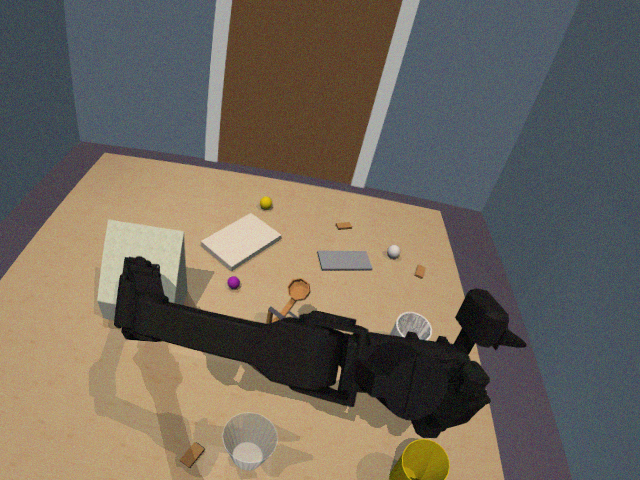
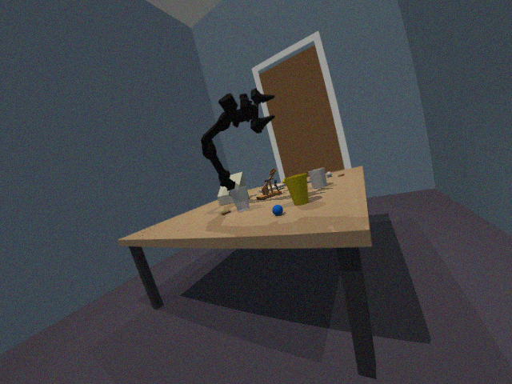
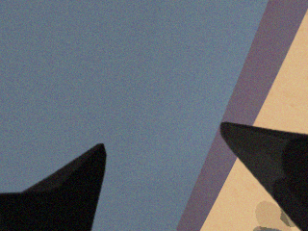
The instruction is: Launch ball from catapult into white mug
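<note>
Right now my gripper tip is 35 cm above the wooden catapult, 32 cm to the right of it and 21 cm past it. Round my gripper tip: blue ball 40 cm below, 15 cm to the right, 5 cm behind; yellow mug 39 cm below, 2 cm to the right, 2 cm ahead; see-through cup 39 cm below, 30 cm behind, 4 cm to the left.
</note>
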